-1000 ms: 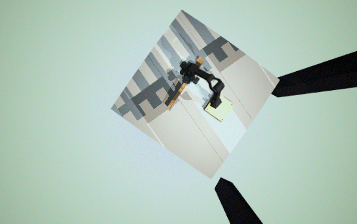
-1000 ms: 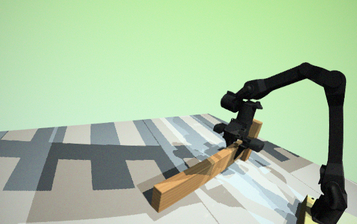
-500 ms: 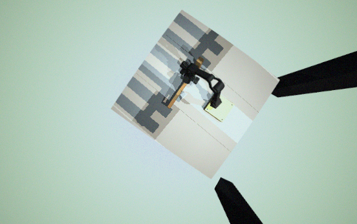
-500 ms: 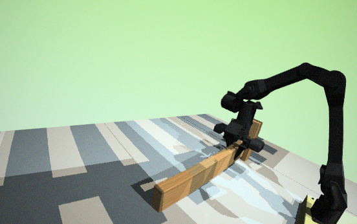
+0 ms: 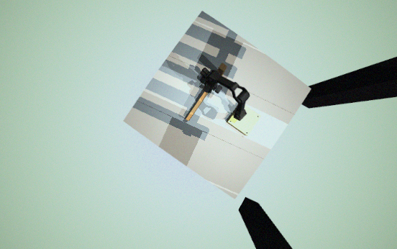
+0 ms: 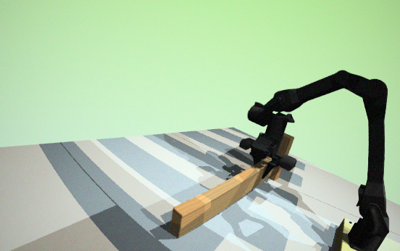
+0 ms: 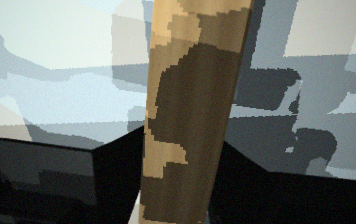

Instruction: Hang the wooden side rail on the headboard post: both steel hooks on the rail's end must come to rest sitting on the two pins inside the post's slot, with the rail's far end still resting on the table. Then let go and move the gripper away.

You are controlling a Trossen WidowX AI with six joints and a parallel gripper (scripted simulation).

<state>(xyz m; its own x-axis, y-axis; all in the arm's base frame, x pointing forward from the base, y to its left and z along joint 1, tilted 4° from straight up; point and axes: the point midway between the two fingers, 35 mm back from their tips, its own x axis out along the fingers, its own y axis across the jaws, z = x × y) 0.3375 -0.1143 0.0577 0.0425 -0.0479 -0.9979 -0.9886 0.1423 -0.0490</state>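
Now: the wooden headboard post 150 mm to the right of my gripper tip, 40 mm above it and 20 mm behind it.
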